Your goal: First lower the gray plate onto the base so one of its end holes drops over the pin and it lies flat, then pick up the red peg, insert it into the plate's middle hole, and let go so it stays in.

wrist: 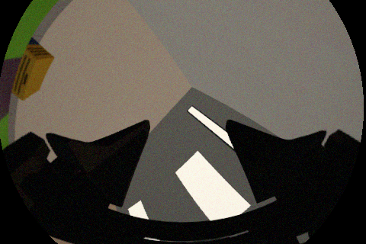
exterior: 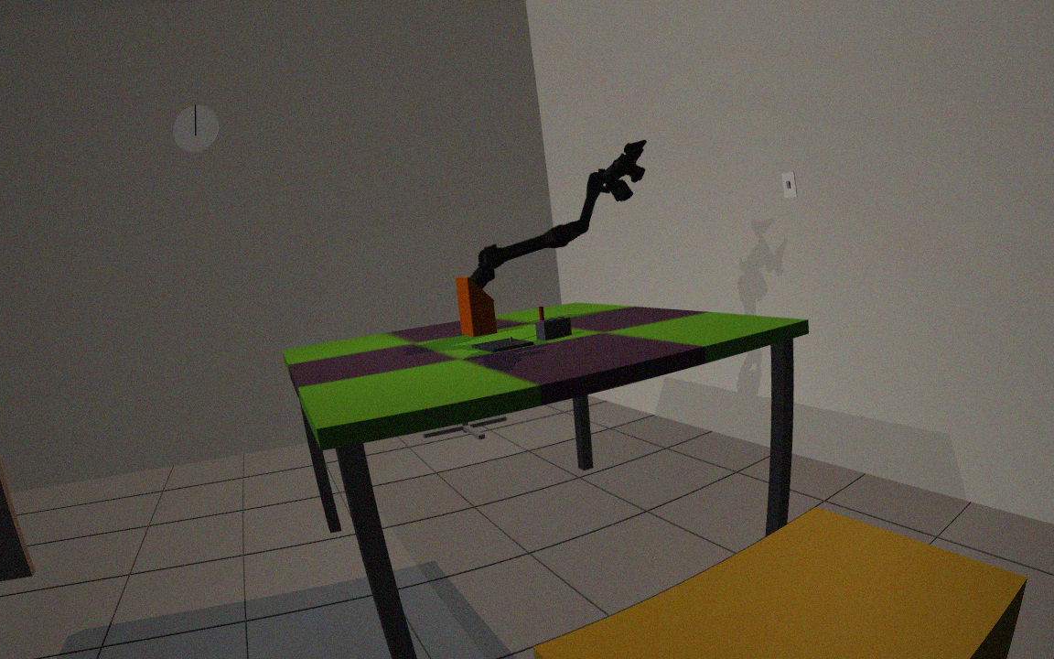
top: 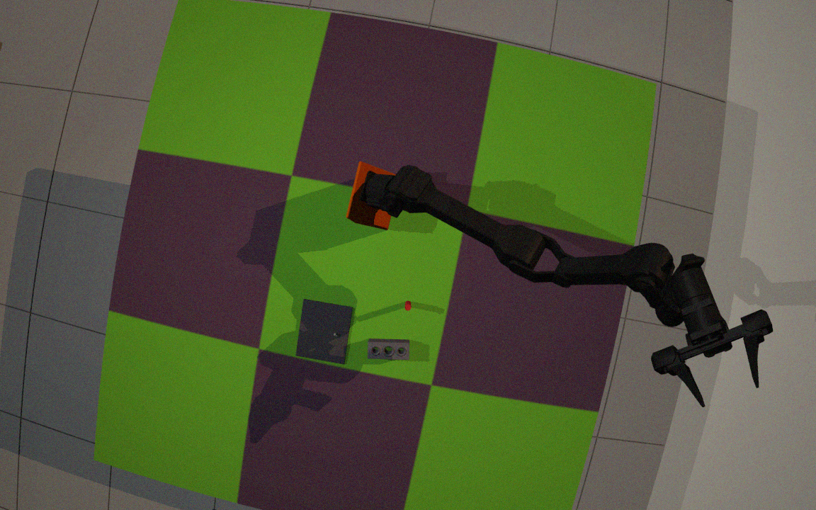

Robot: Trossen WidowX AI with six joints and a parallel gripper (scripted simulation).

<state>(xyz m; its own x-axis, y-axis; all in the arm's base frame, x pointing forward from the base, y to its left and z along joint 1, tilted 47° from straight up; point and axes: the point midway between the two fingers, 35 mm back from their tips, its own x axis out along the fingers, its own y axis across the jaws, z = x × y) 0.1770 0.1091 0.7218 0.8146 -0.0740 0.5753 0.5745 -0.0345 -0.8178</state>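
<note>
My gripper tip is 550 mm above the plate, 490 mm to the left of it and 160 mm short of it. From my gripper tip the other things lie so: dark square base 630 mm to the right, 580 mm below, 170 mm ahead; red peg 550 mm below, 480 mm to the right, 50 mm ahead.
</note>
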